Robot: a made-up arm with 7 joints.
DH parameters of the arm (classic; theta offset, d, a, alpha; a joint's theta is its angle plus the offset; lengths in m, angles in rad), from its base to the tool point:
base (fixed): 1.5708 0.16 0 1.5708
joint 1: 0 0.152 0.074 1.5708
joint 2: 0 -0.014 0.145 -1.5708
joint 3: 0 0.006 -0.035 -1.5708
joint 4: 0 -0.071 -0.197 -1.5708
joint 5: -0.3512 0 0.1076 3.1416
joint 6: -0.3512 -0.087 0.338 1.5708
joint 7: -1.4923 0 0.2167 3.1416
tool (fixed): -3.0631 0.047 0 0
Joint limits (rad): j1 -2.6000..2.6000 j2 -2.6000..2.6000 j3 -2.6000..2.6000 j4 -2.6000..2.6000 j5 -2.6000..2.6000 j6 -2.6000..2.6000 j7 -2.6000..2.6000
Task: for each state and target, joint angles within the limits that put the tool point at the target. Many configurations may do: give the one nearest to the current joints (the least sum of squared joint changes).
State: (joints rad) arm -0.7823 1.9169 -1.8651 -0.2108 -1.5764 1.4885 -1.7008
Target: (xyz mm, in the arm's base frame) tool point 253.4 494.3 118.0
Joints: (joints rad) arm -0.8768 1.5024 -1.6251 -0.3563 -1.7857 1.4835 -1.3527
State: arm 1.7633 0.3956 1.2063 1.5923 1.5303 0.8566 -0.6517
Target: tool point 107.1 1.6 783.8
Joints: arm 2.0961 0.1505 1.5094 1.3718 1.5632 0.7796 -0.4084
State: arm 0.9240 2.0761 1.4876 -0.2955 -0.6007 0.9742 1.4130
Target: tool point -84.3 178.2 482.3
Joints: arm 0.8385 2.2518 1.6204 -0.2396 -0.2742 0.8117 1.4004
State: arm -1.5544 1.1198 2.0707 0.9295 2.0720 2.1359 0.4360
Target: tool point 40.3 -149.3 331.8
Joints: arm -1.9156 0.6106 1.3628 1.5182 1.3733 2.6000 0.6637
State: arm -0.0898 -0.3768 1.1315 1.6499 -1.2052 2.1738 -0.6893
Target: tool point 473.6 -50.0 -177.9
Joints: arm -0.3415 -0.1506 0.9689 1.2937 -1.1216 2.1173 -0.6635
